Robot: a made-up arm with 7 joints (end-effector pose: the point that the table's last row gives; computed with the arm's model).
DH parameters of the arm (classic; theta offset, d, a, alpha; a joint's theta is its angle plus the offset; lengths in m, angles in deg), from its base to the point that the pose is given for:
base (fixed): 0 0.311 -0.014 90
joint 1: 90 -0.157 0.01 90
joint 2: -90 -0.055 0.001 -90
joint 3: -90 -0.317 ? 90
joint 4: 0 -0.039 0.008 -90
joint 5: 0 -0.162 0.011 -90
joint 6: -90 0.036 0.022 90
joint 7: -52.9 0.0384 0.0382 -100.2
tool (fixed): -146.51 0.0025 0 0
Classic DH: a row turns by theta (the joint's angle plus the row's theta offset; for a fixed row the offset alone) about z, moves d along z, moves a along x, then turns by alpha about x.
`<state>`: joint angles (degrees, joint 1 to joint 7).
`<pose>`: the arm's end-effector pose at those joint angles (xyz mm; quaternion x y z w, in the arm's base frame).
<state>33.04 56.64 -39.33 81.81 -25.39 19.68 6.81</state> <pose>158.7 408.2 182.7 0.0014 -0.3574 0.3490 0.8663</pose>
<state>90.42 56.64 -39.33 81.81 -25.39 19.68 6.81</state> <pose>187.2 408.2 387.3 -0.1663 -0.7294 0.3068 0.5884</pose>
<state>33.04 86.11 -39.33 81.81 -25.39 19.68 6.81</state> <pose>76.4 479.9 309.2 0.2356 -0.4198 0.3814 0.7891</pose>
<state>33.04 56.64 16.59 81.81 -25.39 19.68 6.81</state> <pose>81.5 476.9 257.0 -0.1800 -0.6055 0.5463 0.5500</pose>
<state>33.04 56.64 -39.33 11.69 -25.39 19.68 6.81</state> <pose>114.6 509.3 143.1 0.3576 -0.1160 0.6900 0.6185</pose>
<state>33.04 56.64 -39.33 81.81 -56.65 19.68 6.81</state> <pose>157.5 402.0 185.4 0.1981 -0.4881 0.2223 0.8204</pose>
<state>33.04 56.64 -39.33 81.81 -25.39 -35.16 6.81</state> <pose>207.6 439.1 177.9 -0.2006 -0.3065 -0.0724 0.9277</pose>
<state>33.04 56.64 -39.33 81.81 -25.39 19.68 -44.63</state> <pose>188.1 411.7 167.5 -0.1061 -0.7129 0.2963 0.6267</pose>
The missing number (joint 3, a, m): 0.024
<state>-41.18 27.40 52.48 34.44 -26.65 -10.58 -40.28</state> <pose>-269.0 455.9 80.3 0.2534 -0.3820 0.7844 0.4177</pose>
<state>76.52 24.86 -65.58 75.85 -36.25 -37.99 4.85</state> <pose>374.9 213.5 299.9 -0.1974 -0.4439 -0.4010 0.7766</pose>
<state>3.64 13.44 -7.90 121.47 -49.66 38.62 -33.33</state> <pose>70.8 237.9 86.9 -0.2851 -0.6631 0.5181 0.4589</pose>
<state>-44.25 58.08 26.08 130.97 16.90 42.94 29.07</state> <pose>-47.1 410.2 295.8 -0.1873 0.1195 0.4925 0.8415</pose>
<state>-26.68 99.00 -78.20 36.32 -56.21 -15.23 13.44</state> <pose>24.2 579.4 293.8 0.6681 0.4808 -0.1616 0.5444</pose>
